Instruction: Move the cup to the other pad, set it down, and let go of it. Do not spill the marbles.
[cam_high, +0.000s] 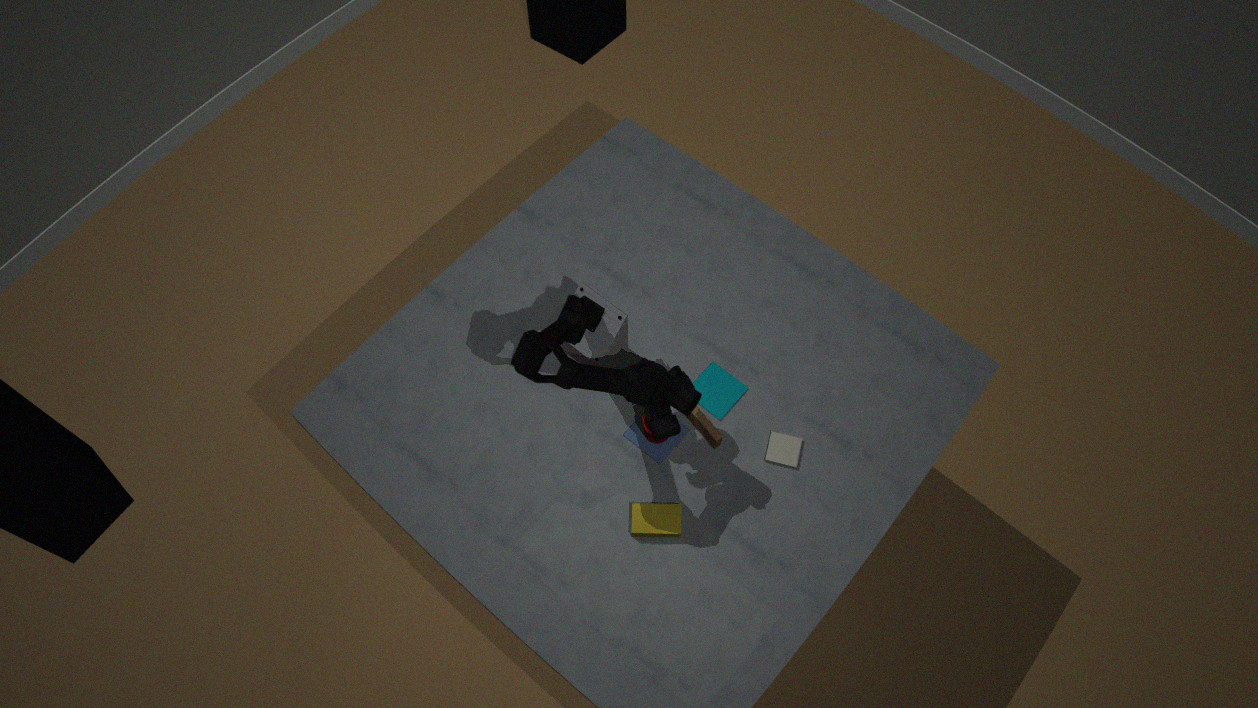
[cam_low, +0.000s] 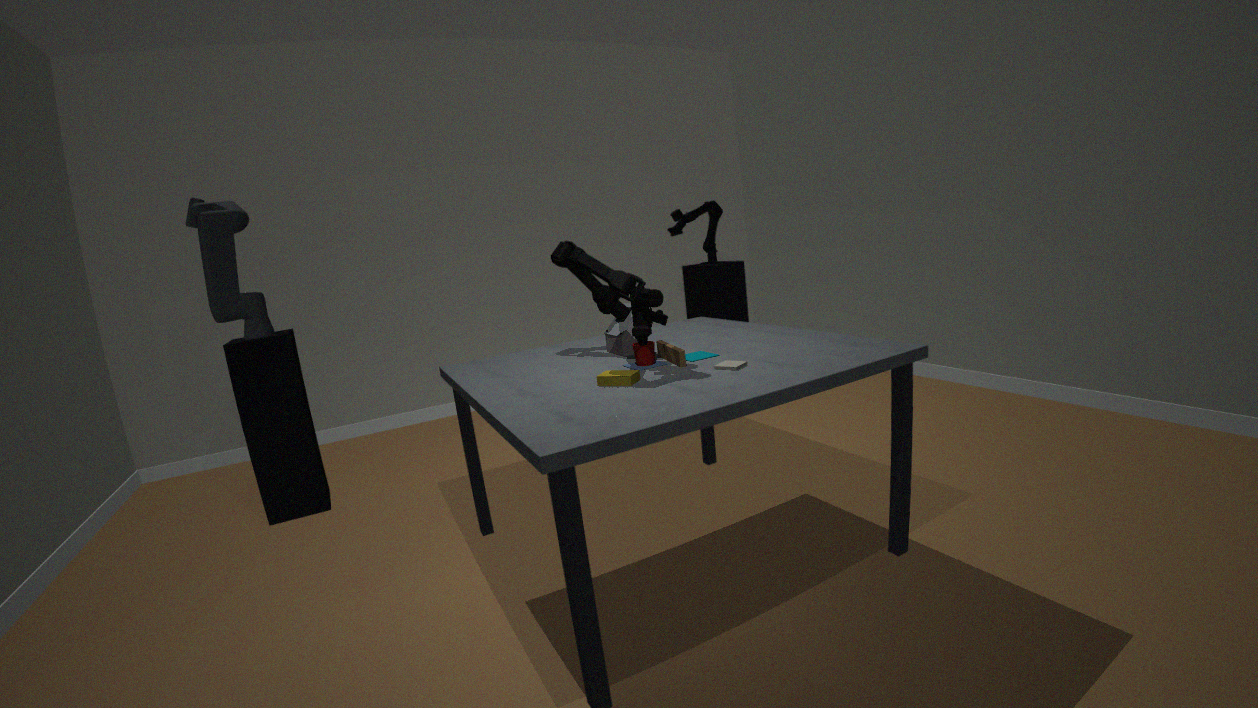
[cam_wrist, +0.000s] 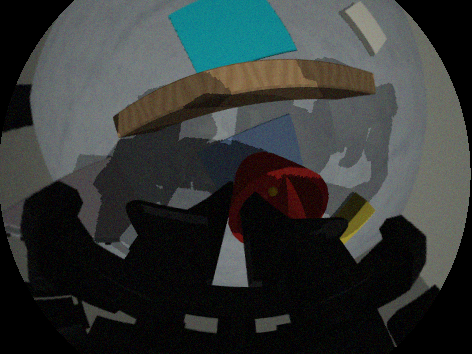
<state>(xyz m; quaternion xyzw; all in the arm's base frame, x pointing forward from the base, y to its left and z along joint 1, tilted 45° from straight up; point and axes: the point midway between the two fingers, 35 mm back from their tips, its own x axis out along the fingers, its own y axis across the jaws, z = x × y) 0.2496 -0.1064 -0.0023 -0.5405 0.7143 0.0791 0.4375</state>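
The blue pad lies 5 cm below my gripper tip, 2 cm to the right of it and 2 cm ahead of it. Round my gripper tip: wooden bar: 7 cm to the left, 5 cm ahead, 2 cm below; then red cup: 3 cm ahead, 2 cm to the right; then teal pad: 16 cm to the left, 7 cm ahead, 5 cm below.
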